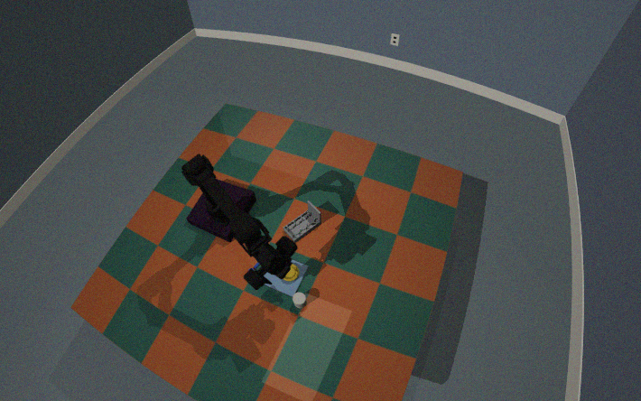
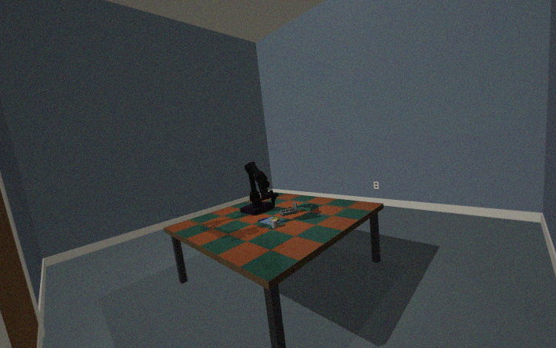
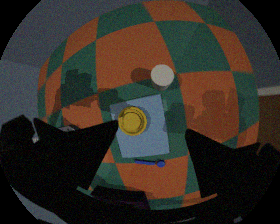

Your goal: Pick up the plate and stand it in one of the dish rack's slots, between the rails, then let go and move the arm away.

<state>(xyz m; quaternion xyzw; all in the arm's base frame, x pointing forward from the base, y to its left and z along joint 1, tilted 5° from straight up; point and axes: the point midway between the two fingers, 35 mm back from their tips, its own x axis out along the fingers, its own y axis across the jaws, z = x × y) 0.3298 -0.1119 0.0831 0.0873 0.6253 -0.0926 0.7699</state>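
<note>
The yellow plate is 90 mm below my gripper tip and 50 mm to the left of it. The rest, counted from my gripper tip: white cup (90 mm below, 80 mm ahead, 30 mm to the right); blue spoon (130 mm behind, 110 mm below, 10 mm to the left); light blue sheet (110 mm below, 40 mm to the left, 30 mm behind).
</note>
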